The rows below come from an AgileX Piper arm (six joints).
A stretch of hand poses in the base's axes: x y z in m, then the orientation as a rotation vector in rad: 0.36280 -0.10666 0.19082 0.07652 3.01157 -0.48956; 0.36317 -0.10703 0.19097 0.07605 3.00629 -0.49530; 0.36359 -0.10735 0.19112 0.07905 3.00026 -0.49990; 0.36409 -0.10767 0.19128 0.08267 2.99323 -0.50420; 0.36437 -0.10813 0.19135 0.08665 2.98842 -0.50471; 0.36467 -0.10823 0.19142 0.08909 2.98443 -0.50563; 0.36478 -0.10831 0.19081 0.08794 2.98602 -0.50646; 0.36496 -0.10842 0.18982 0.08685 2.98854 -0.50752; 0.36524 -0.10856 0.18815 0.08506 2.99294 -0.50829; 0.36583 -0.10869 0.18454 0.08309 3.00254 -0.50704; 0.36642 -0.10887 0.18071 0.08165 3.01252 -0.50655; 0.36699 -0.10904 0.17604 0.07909 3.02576 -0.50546; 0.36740 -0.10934 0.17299 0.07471 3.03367 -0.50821; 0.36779 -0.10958 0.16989 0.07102 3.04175 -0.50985; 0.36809 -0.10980 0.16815 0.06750 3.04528 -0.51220; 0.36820 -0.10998 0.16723 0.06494 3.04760 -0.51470; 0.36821 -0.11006 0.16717 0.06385 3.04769 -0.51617; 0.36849 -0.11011 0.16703 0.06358 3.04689 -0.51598; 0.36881 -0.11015 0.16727 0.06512 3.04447 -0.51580; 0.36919 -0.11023 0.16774 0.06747 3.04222 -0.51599; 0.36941 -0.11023 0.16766 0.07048 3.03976 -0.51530
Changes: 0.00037 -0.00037 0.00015 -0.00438 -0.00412 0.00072; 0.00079 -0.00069 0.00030 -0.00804 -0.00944 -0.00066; 0.00129 -0.00101 0.00046 -0.01162 -0.01583 -0.00230; 0.00157 -0.00147 0.00053 -0.01247 -0.02073 -0.00428; 0.00187 -0.00157 0.00060 -0.01352 -0.02465 -0.00539; 0.00198 -0.00165 -0.00001 -0.01388 -0.02286 -0.00490; 0.00216 -0.00176 -0.00100 -0.01426 -0.02014 -0.00458; 0.00244 -0.00190 -0.00267 -0.01422 -0.01558 -0.00405; 0.00303 -0.00203 -0.00628 -0.01220 -0.00630 -0.00399; 0.00362 -0.00221 -0.01011 -0.01061 0.00345 -0.00439; 0.00419 -0.00238 -0.01478 -0.00825 0.01635 -0.00447; 0.00460 -0.00268 -0.01783 -0.00909 0.02488 -0.00288; 0.00499 -0.00292 -0.02093 -0.00919 0.03334 -0.00172; 0.00529 -0.00314 -0.02267 -0.01032 0.03747 -0.00007; 0.00540 -0.00332 -0.02359 -0.01167 0.04038 0.00111; 0.00541 -0.00340 -0.02365 -0.01262 0.04082 0.00171; 0.00569 -0.00345 -0.02379 -0.01261 0.04003 0.00201; 0.00601 -0.00349 -0.02355 -0.01277 0.03751 0.00137; 0.00639 -0.00357 -0.02308 -0.01312 0.03516 0.00016; 0.00661 -0.00357 -0.02316 -0.01292 0.03240 -0.00139
